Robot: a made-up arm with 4 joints.
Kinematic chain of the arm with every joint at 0, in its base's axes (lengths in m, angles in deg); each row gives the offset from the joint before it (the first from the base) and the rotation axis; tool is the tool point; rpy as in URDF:
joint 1: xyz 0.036 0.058 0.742 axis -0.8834 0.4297 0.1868
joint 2: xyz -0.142 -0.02 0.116 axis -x
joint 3: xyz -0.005 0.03 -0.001 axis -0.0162 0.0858 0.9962
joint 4: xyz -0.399 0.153 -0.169 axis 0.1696 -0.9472 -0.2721
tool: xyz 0.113 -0.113 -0.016 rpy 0 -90 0
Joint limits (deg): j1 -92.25..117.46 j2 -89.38..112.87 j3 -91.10..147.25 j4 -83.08..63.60
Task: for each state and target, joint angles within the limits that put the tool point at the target. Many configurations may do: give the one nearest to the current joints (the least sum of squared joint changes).
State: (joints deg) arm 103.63 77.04 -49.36 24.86
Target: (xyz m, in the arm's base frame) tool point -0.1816 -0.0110 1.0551
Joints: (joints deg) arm 107.53 69.13 -45.78 26.31
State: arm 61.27 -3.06 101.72 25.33
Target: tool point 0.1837 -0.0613 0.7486
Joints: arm 71.15 -33.17 147.25 57.70
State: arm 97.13 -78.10 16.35 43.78
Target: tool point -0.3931 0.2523 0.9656
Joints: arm 73.03 -82.56 3.25 63.60
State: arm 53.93 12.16 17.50 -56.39
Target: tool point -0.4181 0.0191 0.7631
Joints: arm 48.57 4.30 -6.89 -34.02
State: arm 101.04 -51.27 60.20 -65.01
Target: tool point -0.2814 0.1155 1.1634
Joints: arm 117.40 -4.16 24.20 -83.08
